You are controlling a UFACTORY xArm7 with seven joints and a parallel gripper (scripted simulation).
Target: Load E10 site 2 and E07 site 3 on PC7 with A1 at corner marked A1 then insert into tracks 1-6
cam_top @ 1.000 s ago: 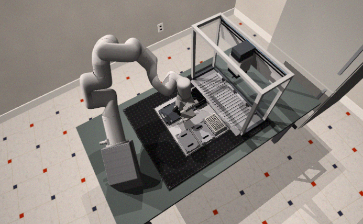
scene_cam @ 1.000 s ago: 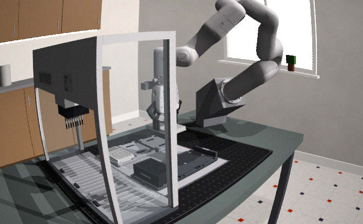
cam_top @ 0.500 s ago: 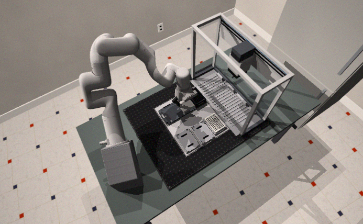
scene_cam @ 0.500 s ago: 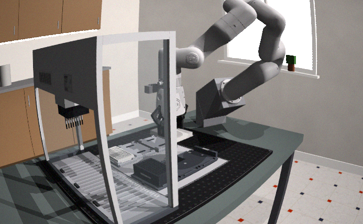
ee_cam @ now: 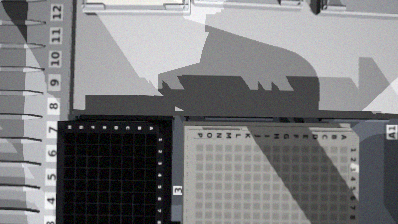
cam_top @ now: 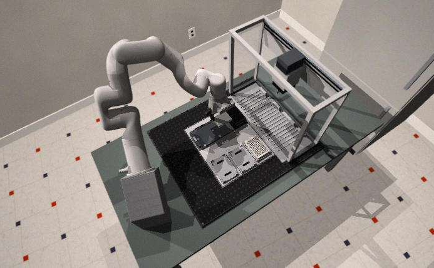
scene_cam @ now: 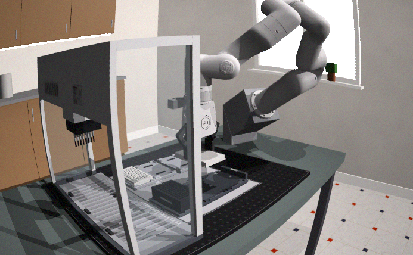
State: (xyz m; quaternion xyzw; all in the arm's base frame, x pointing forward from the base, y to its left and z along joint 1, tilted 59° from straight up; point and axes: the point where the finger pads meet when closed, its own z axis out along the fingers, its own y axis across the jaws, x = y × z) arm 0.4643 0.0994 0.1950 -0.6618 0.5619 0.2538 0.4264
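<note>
Now: the plate carrier PC7 12 cm below my hand. From my hand the other things lie so: nest S2: 5 cm ahead, 23 cm to the right, 13 cm below; then white 96-well plate E01: 15 cm ahead, 20 cm to the right, 12 cm below; then frame post: 15 cm ahead, 22 cm to the left, 11 cm above.
</note>
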